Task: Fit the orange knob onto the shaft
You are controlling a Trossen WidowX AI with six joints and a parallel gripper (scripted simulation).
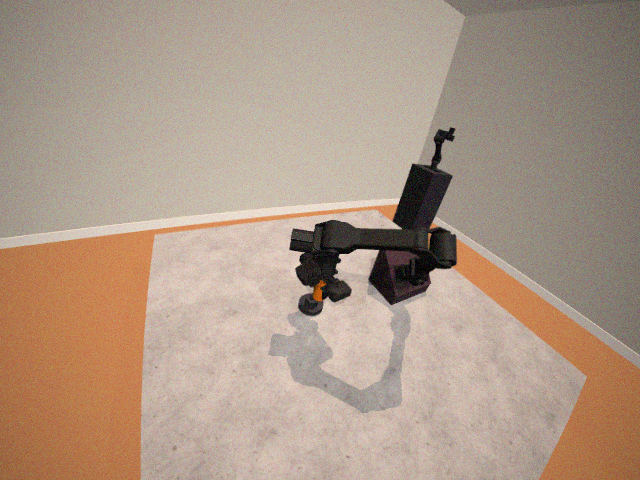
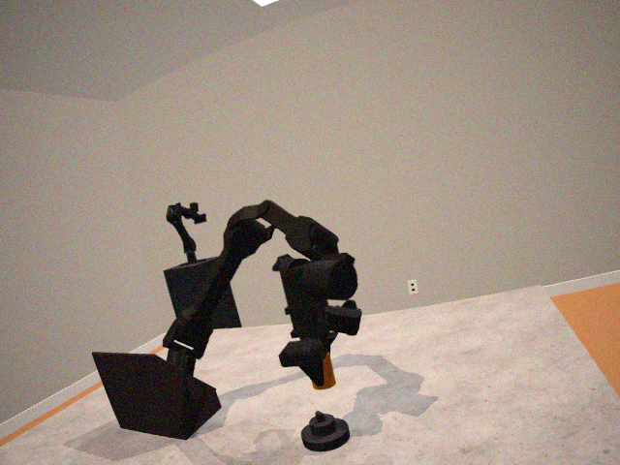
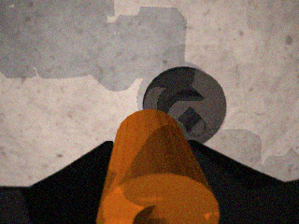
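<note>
Now: the round pedestal 4 cm to the right of my gripper tip and 7 cm below it. Round my gripper tip: orange knob (2 cm above).
</note>
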